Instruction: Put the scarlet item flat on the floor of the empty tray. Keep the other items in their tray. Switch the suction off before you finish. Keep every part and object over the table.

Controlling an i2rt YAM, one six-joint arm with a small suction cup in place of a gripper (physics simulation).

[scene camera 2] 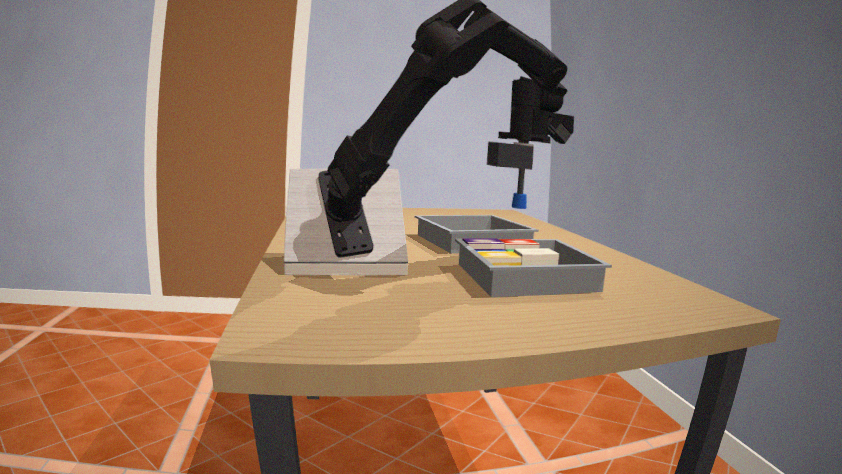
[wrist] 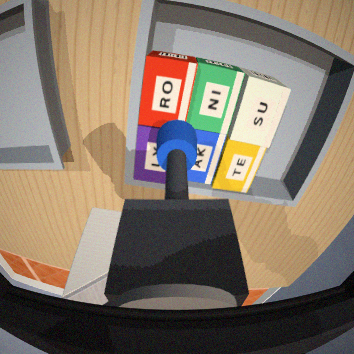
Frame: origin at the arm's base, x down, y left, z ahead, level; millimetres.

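Where they show: hand, tool point: (scene camera 2: 518,207) (wrist: 176,137); arm's base, link origin: (scene camera 2: 343,211).
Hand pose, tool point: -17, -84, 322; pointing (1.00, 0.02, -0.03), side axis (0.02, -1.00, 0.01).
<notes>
Things, the pixels of their top centre, and the offset from my tool point, as dx, dy, dz. "pt": a spot on its surface instead. Level surfaces: height alone.
- scarlet box, top centre: (wrist: 165,94) (scene camera 2: 518,241) +69, +12, +11
- filled tray, top centre: (wrist: 246,118) (scene camera 2: 529,251) +70, -72, -12
- green box, top centre: (wrist: 213,99) +79, -37, +3
- purple box, top centre: (wrist: 156,157) (scene camera 2: 483,240) +68, +24, -61
- blue box, top centre: (wrist: 198,157) +80, -25, -70
- yellow box, top centre: (wrist: 238,167) (scene camera 2: 498,254) +73, -74, -78
- white box, top centre: (wrist: 260,113) (scene camera 2: 536,251) +68, -86, -5
- empty tray, surface spot: (wrist: 30,154) pt +91, +215, -72
- wooden table, surface height: dx +120
The scarlet box (scene camera 2: 520,242) (wrist: 166,95), labelled RO, lies in a corner of the filled tray (scene camera 2: 547,281) (wrist: 318,130). It touches the green box (wrist: 214,97) labelled NI and the purple box (scene camera 2: 481,240) (wrist: 145,139). The blue box (wrist: 201,171), yellow box (scene camera 2: 499,257) (wrist: 239,166) and white box (scene camera 2: 536,255) (wrist: 260,112) lie in the same tray. The empty tray (scene camera 2: 434,234) (wrist: 30,154) stands beside it. My gripper (scene camera 2: 519,201) (wrist: 176,141), a blue suction cup, is open and holds nothing. It hangs above the trays, and hides part of the purple and blue boxes in the wrist view.
The arm's sloped base block (scene camera 2: 306,223) (wrist: 92,245) stands at the left of the wooden table (scene camera 2: 353,347) (wrist: 95,75). The walls of both trays rise from the table top. A grey-blue room wall (scene camera 2: 677,147) is beyond the table's right side.
</notes>
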